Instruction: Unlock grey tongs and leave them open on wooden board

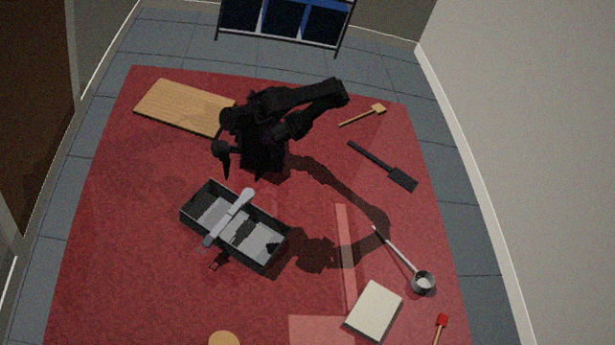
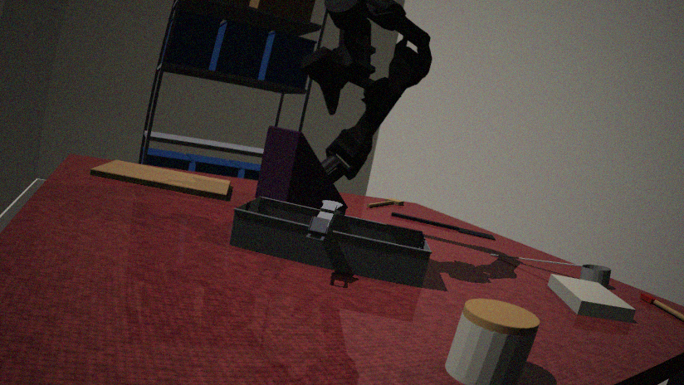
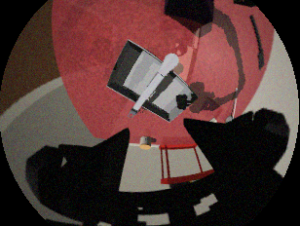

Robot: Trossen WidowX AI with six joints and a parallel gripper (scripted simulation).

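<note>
The roasting tin lies 10 mm ahead of my gripper tip and 190 mm below it. Also, from my gripper tip: lidded canister (410 mm ahead, 50 mm to the right, 190 mm below); white block (300 mm ahead, 400 mm to the left, 210 mm below); wooden board (540 mm behind, 190 mm to the right, 210 mm below).
</note>
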